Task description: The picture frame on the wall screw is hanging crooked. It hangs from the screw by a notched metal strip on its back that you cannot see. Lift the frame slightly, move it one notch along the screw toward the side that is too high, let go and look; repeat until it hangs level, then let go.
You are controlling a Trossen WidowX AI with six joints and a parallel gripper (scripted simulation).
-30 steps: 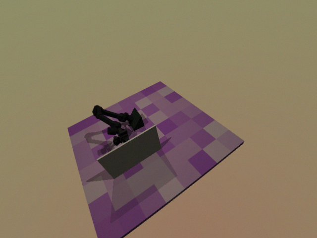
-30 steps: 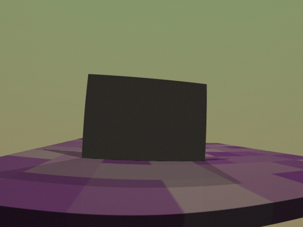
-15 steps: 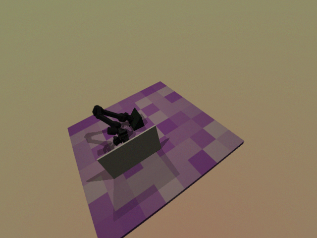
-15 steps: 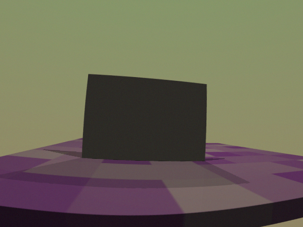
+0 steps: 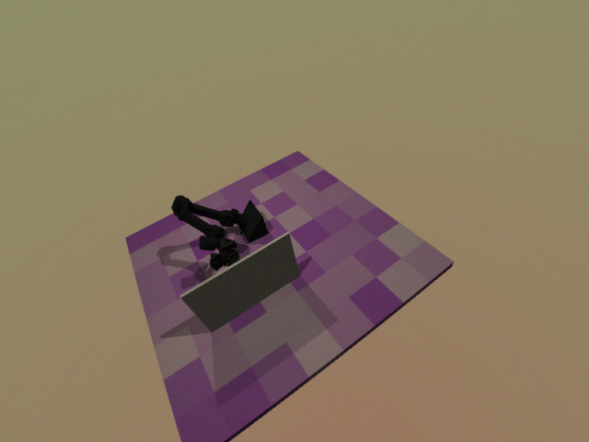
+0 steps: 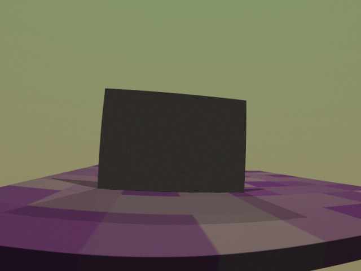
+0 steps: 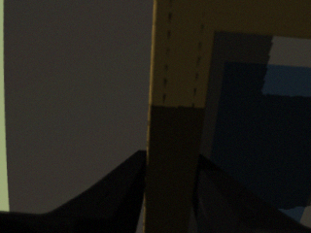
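Now: the picture frame 50 mm below my gripper tip and 10 mm ahead of it. Also, from my gripper tip: wall panel: 60 mm below, 20 mm ahead, 10 mm to the left.
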